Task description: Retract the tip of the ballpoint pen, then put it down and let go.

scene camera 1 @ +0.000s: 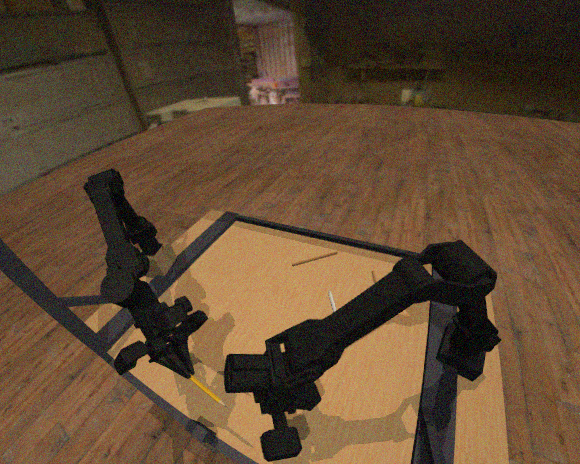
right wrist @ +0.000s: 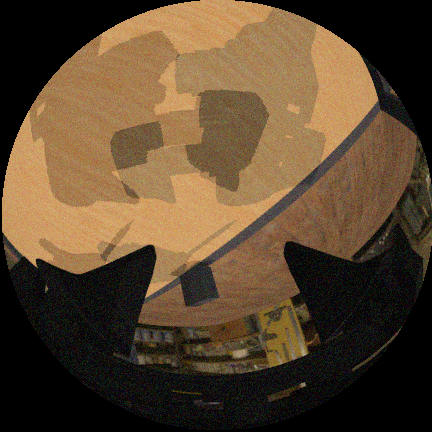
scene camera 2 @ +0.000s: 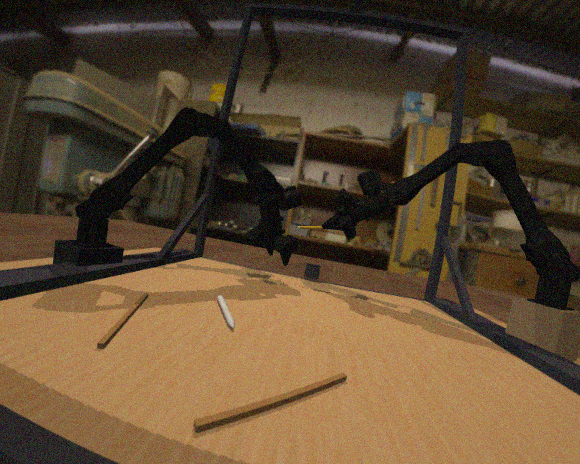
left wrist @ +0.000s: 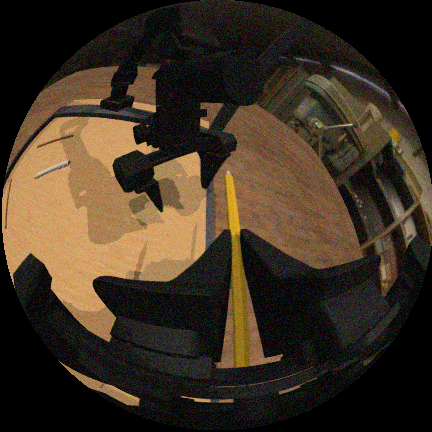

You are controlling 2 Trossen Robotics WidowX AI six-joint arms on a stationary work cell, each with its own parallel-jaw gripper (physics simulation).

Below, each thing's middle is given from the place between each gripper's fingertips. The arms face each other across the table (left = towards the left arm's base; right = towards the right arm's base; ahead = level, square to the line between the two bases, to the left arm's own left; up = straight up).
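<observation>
Left gripper: 1 cm to the right of the yellow pencil (left wrist: 240, 332). By its middle, the pencil is nearer to my left gripper than to my right hand.
Right hand: 13 cm to the right of the pencil, 13 cm below it.
</observation>
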